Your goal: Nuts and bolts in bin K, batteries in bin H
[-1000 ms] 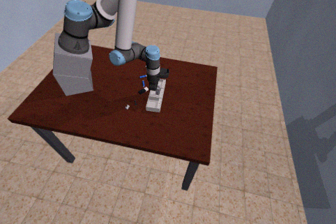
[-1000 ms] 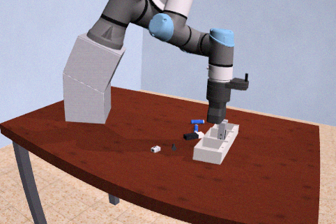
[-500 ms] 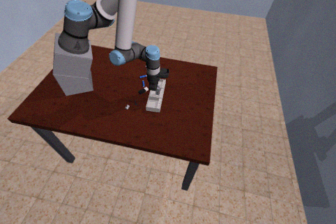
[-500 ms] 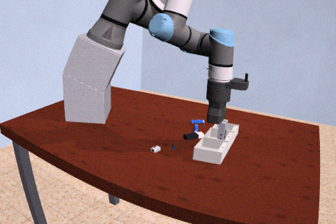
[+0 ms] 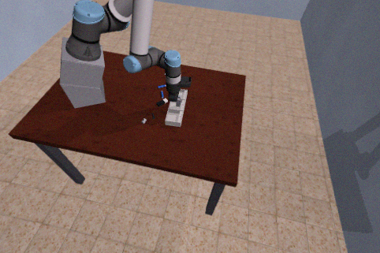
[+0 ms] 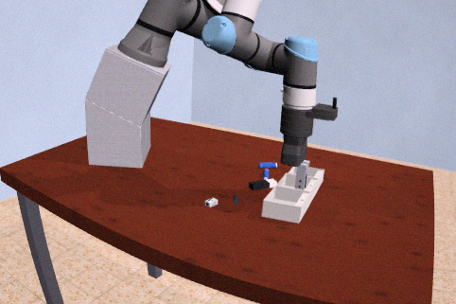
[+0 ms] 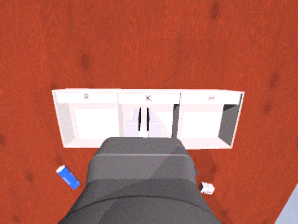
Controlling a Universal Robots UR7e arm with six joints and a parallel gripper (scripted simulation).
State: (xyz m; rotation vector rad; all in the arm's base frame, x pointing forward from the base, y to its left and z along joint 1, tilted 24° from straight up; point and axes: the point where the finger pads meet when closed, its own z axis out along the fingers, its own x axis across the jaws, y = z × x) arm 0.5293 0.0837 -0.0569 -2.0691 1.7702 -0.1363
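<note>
Now: hand 2 cm above the white three-compartment bin and 1 cm to the left of it. Round my hand: dark bolt 12 cm to the right, 10 cm behind, 3 cm below; then small white piece 17 cm to the right, 13 cm behind, 3 cm below.
</note>
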